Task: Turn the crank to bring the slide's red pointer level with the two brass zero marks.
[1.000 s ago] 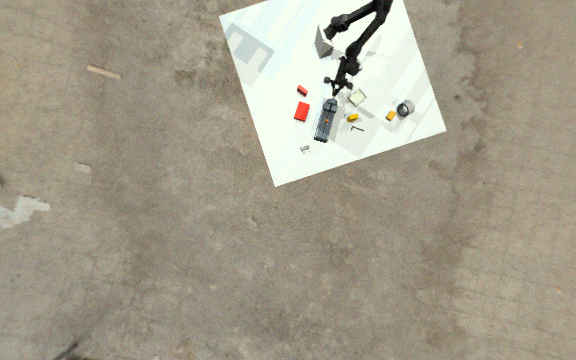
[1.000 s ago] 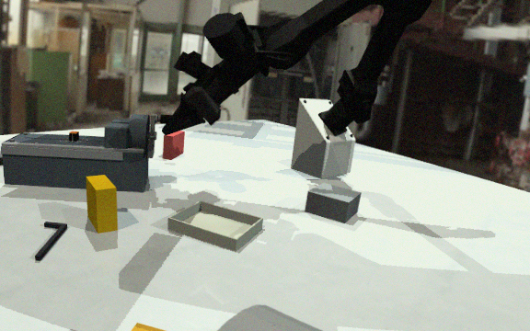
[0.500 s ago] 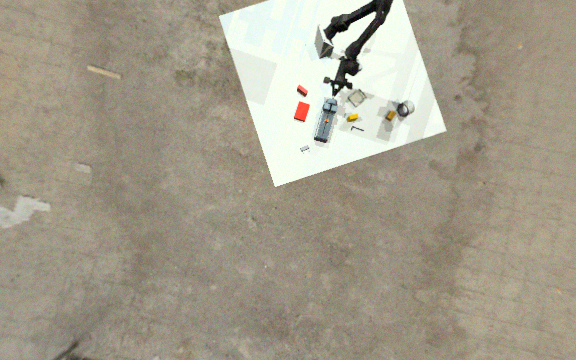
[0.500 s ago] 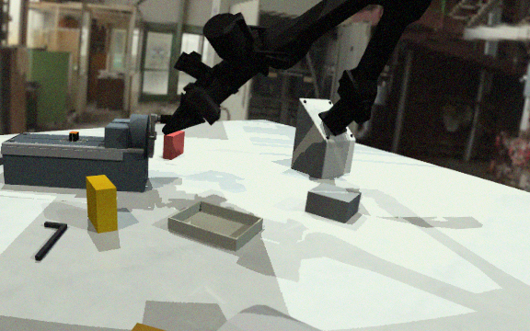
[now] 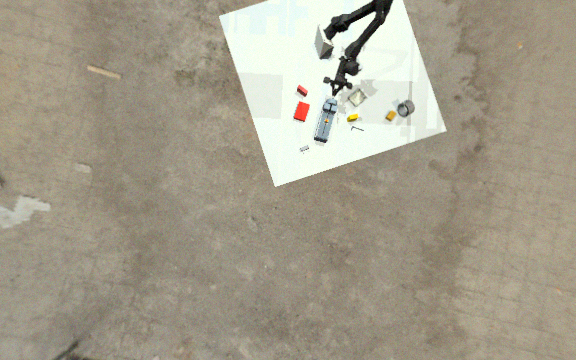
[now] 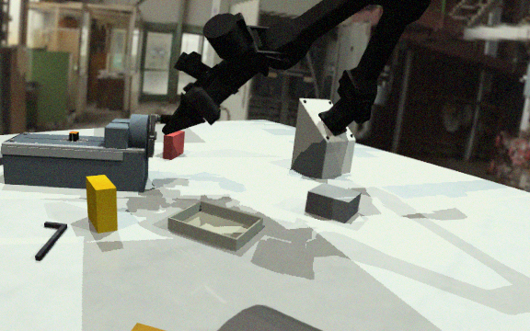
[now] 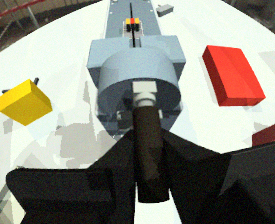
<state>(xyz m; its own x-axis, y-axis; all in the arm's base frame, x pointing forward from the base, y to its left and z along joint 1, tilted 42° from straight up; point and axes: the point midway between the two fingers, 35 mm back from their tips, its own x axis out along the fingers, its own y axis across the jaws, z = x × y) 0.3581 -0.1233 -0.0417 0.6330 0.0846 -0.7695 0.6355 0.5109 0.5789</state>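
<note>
Now: the dark crank handle 2 cm above my gripper tip, 1 cm to the left of it and 1 cm behind it. The rest, counted from my gripper tip: red pointer: 13 cm ahead, 11 cm to the right, 1 cm below; then shallow grey tray: 19 cm to the left, 9 cm below, 6 cm ahead; then yellow block: 17 cm ahead, 8 cm to the left, 7 cm below.
</note>
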